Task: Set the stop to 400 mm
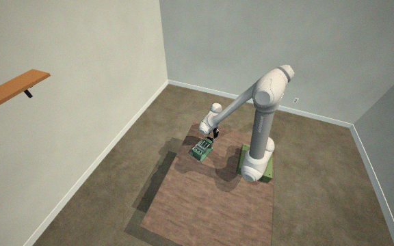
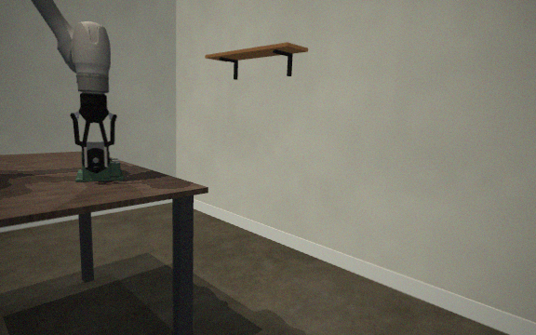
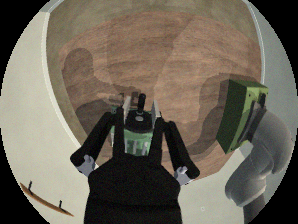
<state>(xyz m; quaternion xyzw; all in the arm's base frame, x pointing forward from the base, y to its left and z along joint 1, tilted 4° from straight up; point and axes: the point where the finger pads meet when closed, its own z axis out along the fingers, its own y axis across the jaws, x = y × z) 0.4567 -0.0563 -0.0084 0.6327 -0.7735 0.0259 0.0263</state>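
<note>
Right now the black handwheel is 40 mm below my hand and 20 mm to the left of it.
</note>
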